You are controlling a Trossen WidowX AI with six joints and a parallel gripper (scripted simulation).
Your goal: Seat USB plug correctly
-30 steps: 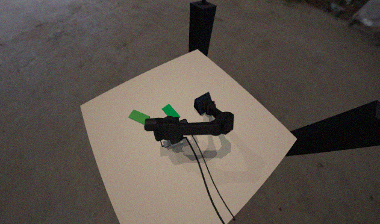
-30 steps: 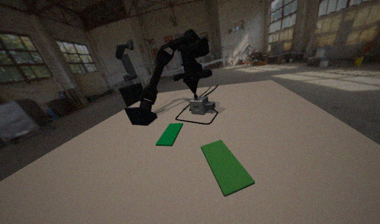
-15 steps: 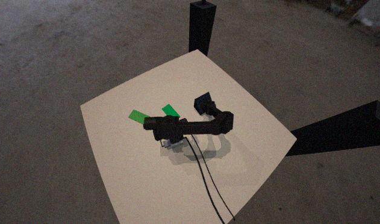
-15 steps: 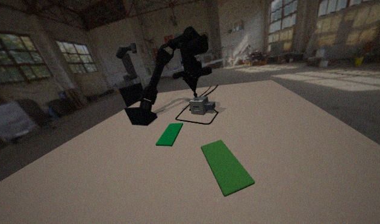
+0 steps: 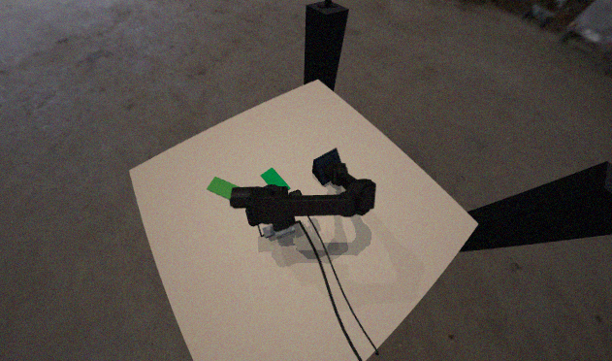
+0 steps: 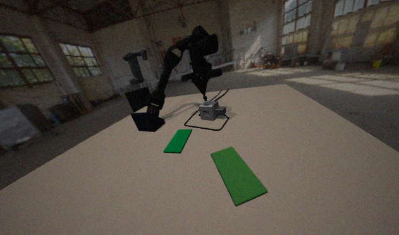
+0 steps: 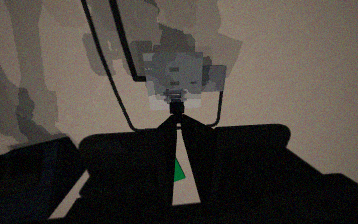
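My gripper tip is 20 mm above the USB plug.
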